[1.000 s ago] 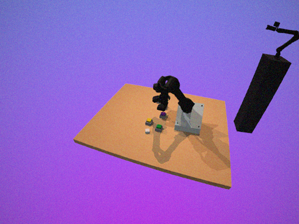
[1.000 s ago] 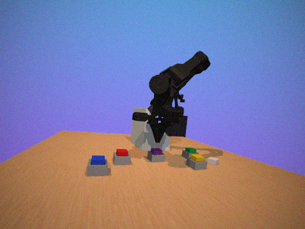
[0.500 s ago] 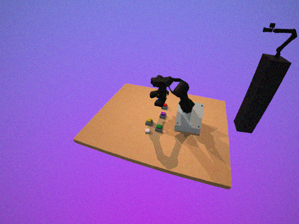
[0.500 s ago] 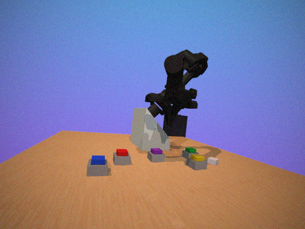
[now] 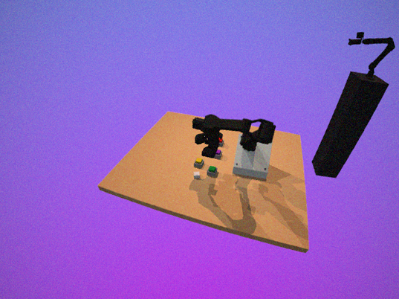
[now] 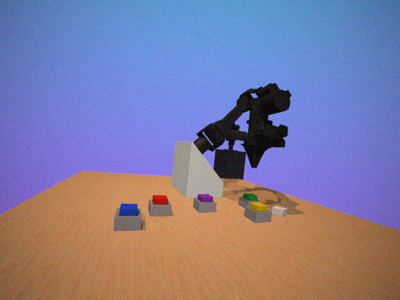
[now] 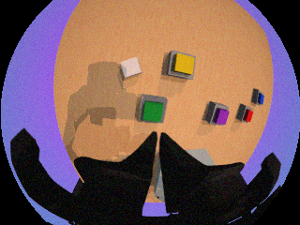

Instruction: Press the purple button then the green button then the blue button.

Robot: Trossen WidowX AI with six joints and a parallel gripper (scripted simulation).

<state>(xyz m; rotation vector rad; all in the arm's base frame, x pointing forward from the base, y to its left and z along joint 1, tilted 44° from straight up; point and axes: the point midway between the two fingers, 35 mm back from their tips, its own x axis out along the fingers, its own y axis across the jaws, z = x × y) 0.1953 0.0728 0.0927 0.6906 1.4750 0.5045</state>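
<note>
My gripper tip is now 9 cm above the green button and 1 cm past it. From my gripper tip the other things lie so: yellow button 9 cm below, 8 cm ahead, 5 cm to the right; small white block 11 cm below, 7 cm ahead, 5 cm to the left; purple button 15 cm to the right, 9 cm below, 1 cm behind.
</note>
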